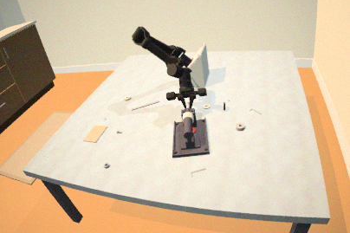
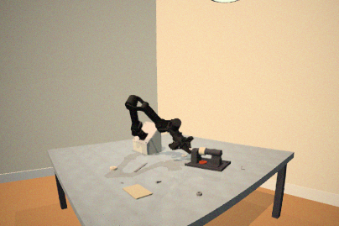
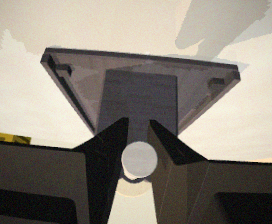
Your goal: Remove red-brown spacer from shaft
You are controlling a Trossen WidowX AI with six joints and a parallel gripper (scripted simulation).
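My gripper tip is 80 mm short of the pale spacer, 20 mm to the right of it and 20 mm below it. Round my gripper tip: tan card 110 mm ahead, 470 mm to the right, 50 mm below; then thin rod 140 mm behind, 270 mm to the right, 50 mm below; then white spacer 90 mm ahead, 20 mm to the left, 20 mm above.
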